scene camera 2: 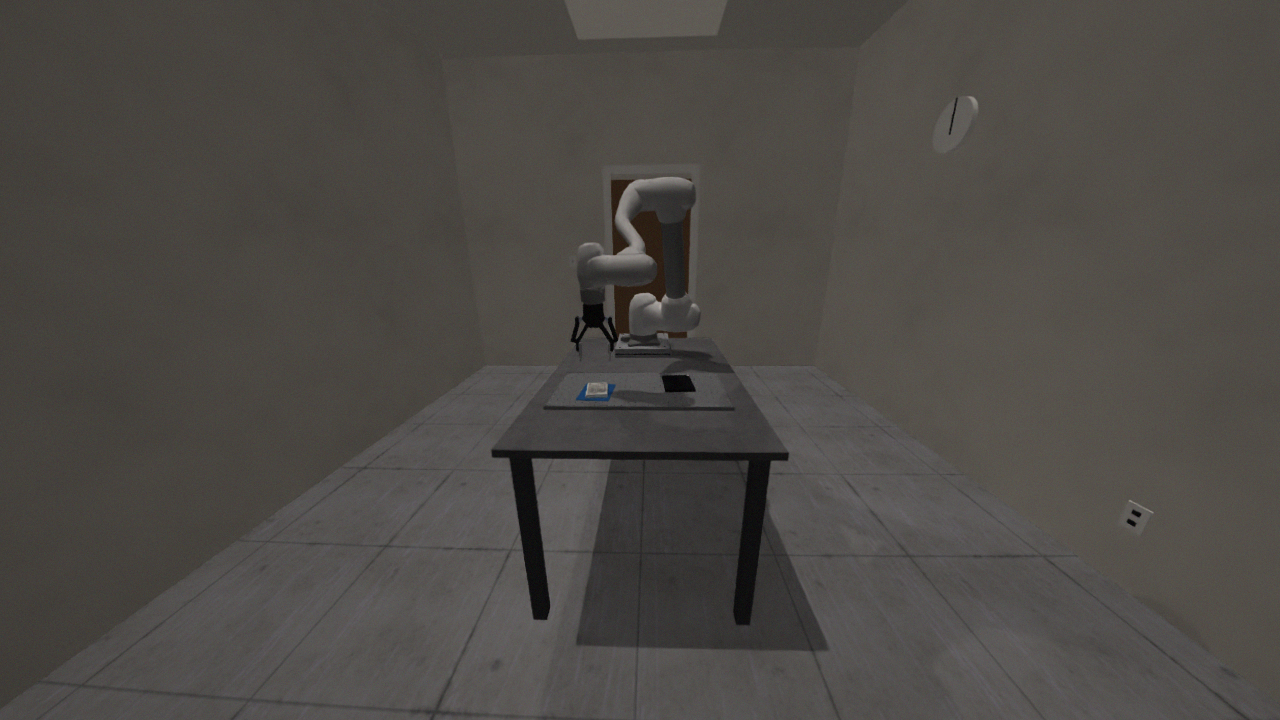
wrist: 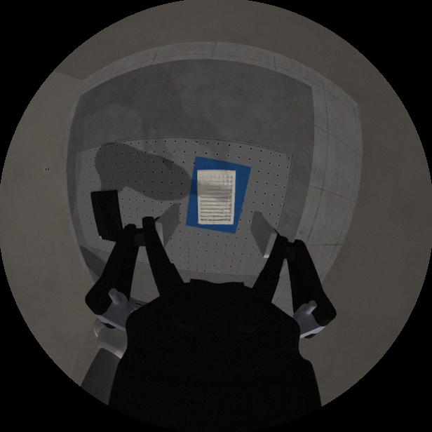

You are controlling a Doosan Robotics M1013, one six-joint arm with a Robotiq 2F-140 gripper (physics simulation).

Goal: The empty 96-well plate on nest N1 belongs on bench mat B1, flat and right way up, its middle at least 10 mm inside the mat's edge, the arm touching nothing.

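Places are measured from the arm's base along level axes (x ahead, y left, z up), in metres.
Pixels of known places: gripper, between the fingertips: [scene camera 2: 595, 359]; arm's base, origin of its link: [scene camera 2: 643, 341].
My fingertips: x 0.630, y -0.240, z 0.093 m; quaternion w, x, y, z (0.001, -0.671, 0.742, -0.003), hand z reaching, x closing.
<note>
For each thing: its top centre in the pictures, then the offset to it from my fingertips. Level surfaces: height alone.
- white 96-well plate, centre of its top: [scene camera 2: 597, 388] dx -0.001, dy +0.000, dz -0.121 m
- blue bench mat, height of its surface: dz -0.135 m
- black nest, centre of its top: [scene camera 2: 677, 381] dx -0.051, dy +0.338, dz -0.122 m
- perforated grey board, height of its surface: dz -0.137 m
- dark table, height of its surface: dz -0.150 m
The white 96-well plate [scene camera 2: 597, 389] [wrist: 216, 197] lies flat, wells up, on the blue bench mat [scene camera 2: 583, 395] [wrist: 241, 182]. In the wrist view blue mat shows around the plate, which is turned slightly relative to the mat. The black nest [scene camera 2: 678, 383] [wrist: 106, 212] stands apart from the mat and holds no plate. My gripper [scene camera 2: 595, 352] [wrist: 215, 216] is open and empty, raised well above the board and apart from the plate. The arm touches neither plate nor mat.
The perforated grey board [scene camera 2: 640, 398] [wrist: 215, 260] bears mat and nest on the dark table [scene camera 2: 640, 434] [wrist: 240, 95]. The arm's base stands at the table's far end. The arm's shadow falls across the board and part of the plate.
</note>
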